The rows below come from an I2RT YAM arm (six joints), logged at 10 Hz.
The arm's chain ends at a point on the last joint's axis. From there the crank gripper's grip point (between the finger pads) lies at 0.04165 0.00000 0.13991 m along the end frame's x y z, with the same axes.
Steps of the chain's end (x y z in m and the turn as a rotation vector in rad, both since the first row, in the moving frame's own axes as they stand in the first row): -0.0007 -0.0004 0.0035 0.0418 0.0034 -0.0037; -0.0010 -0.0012 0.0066 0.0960 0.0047 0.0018; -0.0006 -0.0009 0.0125 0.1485 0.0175 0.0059; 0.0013 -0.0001 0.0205 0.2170 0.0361 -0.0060; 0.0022 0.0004 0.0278 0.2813 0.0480 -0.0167; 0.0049 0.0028 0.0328 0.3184 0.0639 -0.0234
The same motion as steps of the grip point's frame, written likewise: -0.0002 -0.0064 0.0032 0.0418 0.0034 -0.0037; -0.0003 -0.0145 0.0058 0.0960 0.0047 0.0018; 0.0019 -0.0213 0.0102 0.1485 0.0175 0.0059; 0.0062 -0.0303 0.0156 0.2170 0.0361 -0.0060; 0.0084 -0.0389 0.0201 0.2813 0.0480 -0.0167; 0.0131 -0.0416 0.0227 0.3184 0.0639 -0.0234
